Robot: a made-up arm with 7 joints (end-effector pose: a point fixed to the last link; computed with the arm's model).
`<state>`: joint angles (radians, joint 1 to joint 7).
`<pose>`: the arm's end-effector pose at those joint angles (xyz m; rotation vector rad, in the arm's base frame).
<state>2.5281 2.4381 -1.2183 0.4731 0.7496 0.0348 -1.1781</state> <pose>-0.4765 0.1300 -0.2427 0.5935 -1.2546 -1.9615</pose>
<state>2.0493 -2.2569 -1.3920 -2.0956 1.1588 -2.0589 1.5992</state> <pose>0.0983 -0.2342 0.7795 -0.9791 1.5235 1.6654</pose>
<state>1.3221 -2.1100 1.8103 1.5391 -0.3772 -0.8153 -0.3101</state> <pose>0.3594 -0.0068 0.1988 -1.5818 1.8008 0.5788</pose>
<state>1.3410 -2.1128 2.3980 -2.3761 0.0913 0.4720 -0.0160</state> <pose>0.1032 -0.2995 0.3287 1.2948 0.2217 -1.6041</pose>
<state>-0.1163 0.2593 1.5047 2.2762 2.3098 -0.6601 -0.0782</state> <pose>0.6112 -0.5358 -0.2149 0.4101 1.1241 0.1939</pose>
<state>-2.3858 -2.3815 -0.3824 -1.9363 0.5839 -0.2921 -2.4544</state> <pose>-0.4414 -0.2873 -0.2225 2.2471 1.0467 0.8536</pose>
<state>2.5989 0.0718 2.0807 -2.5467 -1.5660 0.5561 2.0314</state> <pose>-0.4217 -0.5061 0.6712 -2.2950 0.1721 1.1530</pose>
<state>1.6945 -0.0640 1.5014 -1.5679 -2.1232 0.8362 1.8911</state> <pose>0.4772 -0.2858 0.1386 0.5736 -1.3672 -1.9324</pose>
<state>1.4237 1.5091 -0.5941 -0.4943 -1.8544 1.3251 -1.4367</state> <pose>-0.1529 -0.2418 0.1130 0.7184 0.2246 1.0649</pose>
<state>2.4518 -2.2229 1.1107 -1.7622 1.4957 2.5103 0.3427</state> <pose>0.2424 -0.0696 0.0025 -1.4954 0.5364 -0.3999</pose>
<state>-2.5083 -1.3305 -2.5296 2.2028 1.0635 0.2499 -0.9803</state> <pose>-0.0679 -0.7966 0.1864 0.8447 -0.5613 0.7509</pose>
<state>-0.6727 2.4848 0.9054 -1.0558 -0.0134 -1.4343 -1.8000</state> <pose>0.3197 -0.0584 -0.0495 2.0193 -0.0094 0.7451</pose>
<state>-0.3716 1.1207 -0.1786 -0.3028 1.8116 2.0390 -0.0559</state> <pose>0.1232 -0.5048 0.6474 0.2654 -1.3976 0.1459</pose>
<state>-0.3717 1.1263 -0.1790 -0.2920 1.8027 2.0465 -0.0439</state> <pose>0.1235 -0.5048 0.6478 0.2837 -1.3895 0.1339</pose>
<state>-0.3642 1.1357 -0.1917 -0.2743 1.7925 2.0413 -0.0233</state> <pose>0.1218 -0.4981 0.6500 0.2881 -1.3837 0.0974</pose>
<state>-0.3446 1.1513 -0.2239 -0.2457 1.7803 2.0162 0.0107</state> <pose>0.1172 -0.4808 0.6550 0.2706 -1.3829 0.0219</pose>
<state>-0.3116 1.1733 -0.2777 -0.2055 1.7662 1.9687 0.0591</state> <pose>0.1101 -0.4519 0.6625 0.2294 -1.3908 -0.0978</pose>
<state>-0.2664 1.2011 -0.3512 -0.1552 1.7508 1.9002 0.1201</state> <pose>0.1025 -0.4128 0.6717 0.1678 -1.4109 -0.2598</pose>
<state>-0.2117 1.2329 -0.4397 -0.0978 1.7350 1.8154 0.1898</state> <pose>0.0970 -0.3680 0.6817 0.0933 -1.4452 -0.4567</pose>
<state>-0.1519 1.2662 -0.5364 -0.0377 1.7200 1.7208 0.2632</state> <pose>0.0954 -0.3236 0.6920 0.0150 -1.4919 -0.6761</pose>
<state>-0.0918 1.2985 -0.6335 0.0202 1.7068 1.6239 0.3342</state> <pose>0.0979 -0.2856 0.7026 -0.0597 -1.5456 -0.9011</pose>
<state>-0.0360 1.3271 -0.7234 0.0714 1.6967 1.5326 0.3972</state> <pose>0.1023 -0.2579 0.7134 -0.1251 -1.5993 -1.1137</pose>
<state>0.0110 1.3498 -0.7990 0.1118 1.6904 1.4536 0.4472</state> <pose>0.1068 -0.2409 0.7237 -0.1796 -1.6452 -1.2955</pose>
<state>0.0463 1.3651 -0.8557 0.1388 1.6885 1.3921 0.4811</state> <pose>0.1102 -0.2325 0.7322 -0.2237 -1.6788 -1.4323</pose>
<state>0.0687 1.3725 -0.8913 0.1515 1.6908 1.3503 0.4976</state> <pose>0.1126 -0.2298 0.7376 -0.2594 -1.6983 -1.5164</pose>
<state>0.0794 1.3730 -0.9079 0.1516 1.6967 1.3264 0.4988</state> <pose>0.1147 -0.2301 0.7399 -0.2888 -1.7057 -1.5515</pose>
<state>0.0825 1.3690 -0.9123 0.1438 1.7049 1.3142 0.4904</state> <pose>0.1167 -0.2317 0.7401 -0.3139 -1.7057 -1.5546</pose>
